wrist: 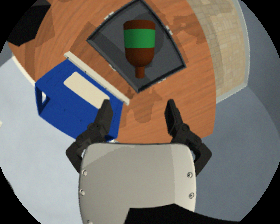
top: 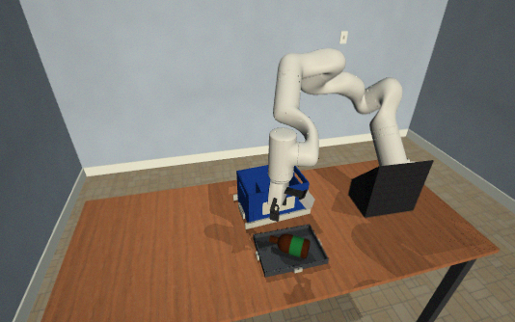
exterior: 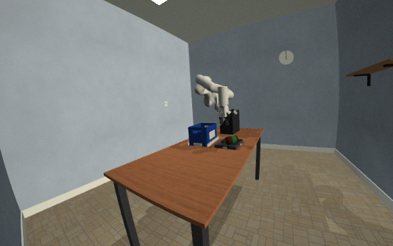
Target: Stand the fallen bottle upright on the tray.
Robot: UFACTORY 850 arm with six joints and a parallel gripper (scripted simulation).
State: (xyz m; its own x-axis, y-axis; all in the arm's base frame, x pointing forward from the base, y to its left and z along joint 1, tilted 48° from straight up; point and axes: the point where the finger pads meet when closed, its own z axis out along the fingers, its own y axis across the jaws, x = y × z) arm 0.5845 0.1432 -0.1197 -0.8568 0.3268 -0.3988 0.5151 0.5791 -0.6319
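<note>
Now: hand 16 cm above the bottle, 4 cm past it and 3 cm to the right of it. Also, from my hand: blue crate 24 cm to the right, 12 cm below, 3 cm behind; tray 19 cm below, 5 cm behind, 3 cm to the left.
</note>
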